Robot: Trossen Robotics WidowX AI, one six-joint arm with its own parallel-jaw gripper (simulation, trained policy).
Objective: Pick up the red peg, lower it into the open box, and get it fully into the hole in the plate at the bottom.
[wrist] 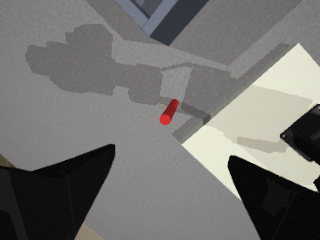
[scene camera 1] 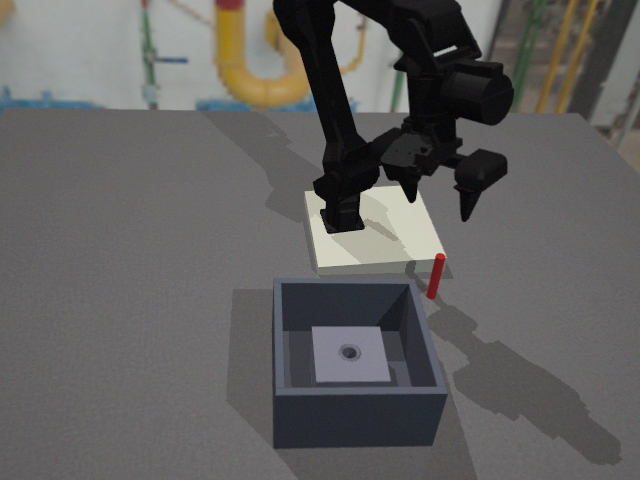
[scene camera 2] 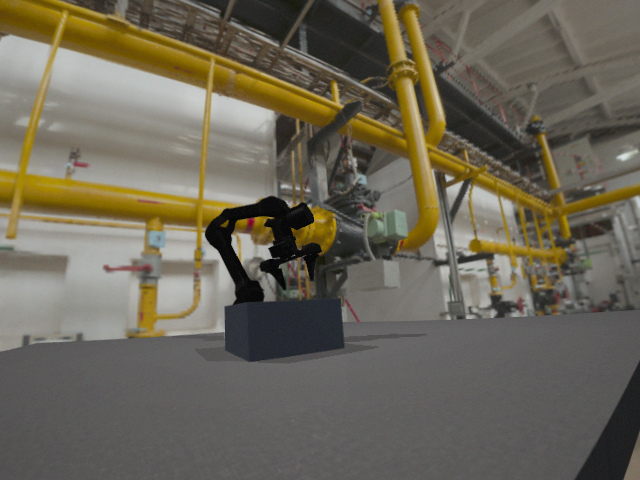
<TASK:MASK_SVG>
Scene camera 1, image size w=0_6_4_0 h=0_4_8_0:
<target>my gripper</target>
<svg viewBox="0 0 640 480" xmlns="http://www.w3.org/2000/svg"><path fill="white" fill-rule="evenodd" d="M409 110L409 116L403 119L401 129L394 127L373 140L370 146L372 160L379 161L378 163L383 166L388 180L399 182L409 203L413 203L416 200L417 185L421 176L432 176L439 165L455 169L454 180L458 184L453 186L453 188L460 192L461 221L466 222L469 220L482 192L507 174L506 157L501 153L479 148L470 156L457 154L457 149L463 146L463 138L457 138L456 119L460 117L451 115L448 112L435 115L419 115Z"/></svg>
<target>dark blue box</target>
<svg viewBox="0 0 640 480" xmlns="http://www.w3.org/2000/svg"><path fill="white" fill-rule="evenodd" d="M274 278L272 311L273 449L432 446L448 391L415 279ZM312 327L380 327L391 381L390 387L312 388L309 354Z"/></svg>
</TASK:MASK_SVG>
